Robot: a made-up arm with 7 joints.
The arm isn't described. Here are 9 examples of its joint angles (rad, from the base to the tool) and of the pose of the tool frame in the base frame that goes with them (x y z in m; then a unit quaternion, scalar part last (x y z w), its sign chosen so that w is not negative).
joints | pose
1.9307 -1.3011 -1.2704 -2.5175 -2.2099 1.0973 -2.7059 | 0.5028 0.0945 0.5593 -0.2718 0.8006 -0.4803 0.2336
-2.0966 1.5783 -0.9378 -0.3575 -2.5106 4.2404 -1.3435 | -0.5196 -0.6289 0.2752 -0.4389 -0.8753 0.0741 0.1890
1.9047 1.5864 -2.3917 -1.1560 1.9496 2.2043 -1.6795 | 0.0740 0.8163 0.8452 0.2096 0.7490 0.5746 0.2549
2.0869 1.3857 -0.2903 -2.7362 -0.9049 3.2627 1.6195 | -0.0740 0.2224 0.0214 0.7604 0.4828 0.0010 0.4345
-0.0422 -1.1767 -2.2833 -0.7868 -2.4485 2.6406 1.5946 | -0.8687 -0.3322 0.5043 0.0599 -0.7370 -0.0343 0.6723
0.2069 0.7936 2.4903 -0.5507 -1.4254 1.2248 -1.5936 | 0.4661 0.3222 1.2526 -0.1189 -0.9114 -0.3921 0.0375
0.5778 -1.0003 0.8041 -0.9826 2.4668 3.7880 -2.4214 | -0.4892 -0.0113 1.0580 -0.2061 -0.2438 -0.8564 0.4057
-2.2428 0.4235 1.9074 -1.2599 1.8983 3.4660 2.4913 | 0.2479 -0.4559 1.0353 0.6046 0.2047 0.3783 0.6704
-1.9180 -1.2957 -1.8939 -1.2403 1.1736 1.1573 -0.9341 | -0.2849 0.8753 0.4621 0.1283 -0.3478 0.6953 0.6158
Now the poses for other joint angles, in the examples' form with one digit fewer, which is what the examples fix.
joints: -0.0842 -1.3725 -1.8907 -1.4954 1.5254 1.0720 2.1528
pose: -0.667 -0.554 0.384 -0.042 0.156 0.227 0.960
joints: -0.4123 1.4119 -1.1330 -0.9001 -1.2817 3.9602 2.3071
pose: 0.626 -0.565 0.341 0.859 -0.336 0.382 0.054
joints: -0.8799 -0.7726 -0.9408 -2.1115 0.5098 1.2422 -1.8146
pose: -0.313 -0.364 0.853 -0.828 -0.152 -0.537 0.061
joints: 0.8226 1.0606 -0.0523 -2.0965 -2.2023 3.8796 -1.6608
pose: 0.322 0.401 0.180 0.640 -0.685 -0.261 0.230
